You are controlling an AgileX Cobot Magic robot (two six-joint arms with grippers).
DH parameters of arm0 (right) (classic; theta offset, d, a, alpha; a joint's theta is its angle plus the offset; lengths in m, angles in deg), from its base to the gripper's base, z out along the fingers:
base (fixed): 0 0 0 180
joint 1: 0 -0.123 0 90
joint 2: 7.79 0 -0.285 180
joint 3: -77.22 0 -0.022 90
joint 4: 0 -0.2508 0 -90
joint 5: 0 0 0.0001 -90
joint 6: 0 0.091 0 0
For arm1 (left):
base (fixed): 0 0 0 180
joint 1: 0 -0.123 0 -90
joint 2: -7.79 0 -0.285 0
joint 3: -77.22 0 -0.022 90
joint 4: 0 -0.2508 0 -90
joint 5: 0 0 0.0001 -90
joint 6: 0 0.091 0 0
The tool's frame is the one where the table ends.
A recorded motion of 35 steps. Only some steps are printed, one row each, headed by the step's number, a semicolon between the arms.
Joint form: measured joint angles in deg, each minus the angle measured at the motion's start. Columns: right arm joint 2, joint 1, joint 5, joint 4, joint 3, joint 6; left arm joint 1, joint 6, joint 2, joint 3, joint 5, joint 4.
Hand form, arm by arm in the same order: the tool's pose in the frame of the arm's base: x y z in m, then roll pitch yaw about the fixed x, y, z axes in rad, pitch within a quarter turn. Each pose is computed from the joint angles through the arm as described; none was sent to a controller.
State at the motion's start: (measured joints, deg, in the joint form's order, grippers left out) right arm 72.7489 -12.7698 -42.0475 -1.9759 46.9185 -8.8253; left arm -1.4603 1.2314 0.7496 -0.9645 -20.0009 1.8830
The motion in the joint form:
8: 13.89 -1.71 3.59 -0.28 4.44 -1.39; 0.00 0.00 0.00 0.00 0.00 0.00
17: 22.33 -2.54 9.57 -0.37 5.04 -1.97; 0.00 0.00 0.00 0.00 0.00 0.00
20: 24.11 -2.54 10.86 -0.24 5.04 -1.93; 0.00 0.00 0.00 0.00 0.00 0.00
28: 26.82 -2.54 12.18 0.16 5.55 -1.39; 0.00 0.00 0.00 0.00 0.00 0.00
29: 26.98 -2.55 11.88 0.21 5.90 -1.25; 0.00 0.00 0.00 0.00 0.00 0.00
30: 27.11 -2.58 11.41 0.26 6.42 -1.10; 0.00 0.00 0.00 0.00 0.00 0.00
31: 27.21 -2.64 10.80 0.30 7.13 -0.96; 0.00 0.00 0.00 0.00 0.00 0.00
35: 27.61 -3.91 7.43 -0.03 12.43 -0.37; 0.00 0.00 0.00 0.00 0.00 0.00
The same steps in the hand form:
8: 0.2730 0.0728 0.2148 -3.1086 0.3707 -2.7306; 0.0530 0.0003 0.1768 -3.0959 1.3050 -3.0804
17: 0.2932 0.0823 0.1775 -3.1093 0.3380 -2.7112; 0.0530 0.0003 0.1768 -3.0959 1.3050 -3.0804
20: 0.2966 0.0831 0.1686 -3.1086 0.3292 -2.7109; 0.0530 0.0003 0.1768 -3.0959 1.3050 -3.0804
28: 0.3024 0.0843 0.1566 -3.1083 0.3134 -2.7158; 0.0530 0.0003 0.1768 -3.0959 1.3050 -3.0804
29: 0.3034 0.0846 0.1570 -3.1088 0.3115 -2.7174; 0.0530 0.0003 0.1768 -3.0959 1.3050 -3.0804
30: 0.3049 0.0851 0.1581 -3.1094 0.3102 -2.7188; 0.0530 0.0003 0.1768 -3.0959 1.3050 -3.0804
31: 0.3068 0.0860 0.1601 -3.1099 0.3102 -2.7195; 0.0530 0.0003 0.1768 -3.0959 1.3050 -3.0804
35: 0.3201 0.0978 0.1783 -3.1151 0.3378 -2.7109; 0.0530 0.0003 0.1768 -3.0959 1.3050 -3.0804

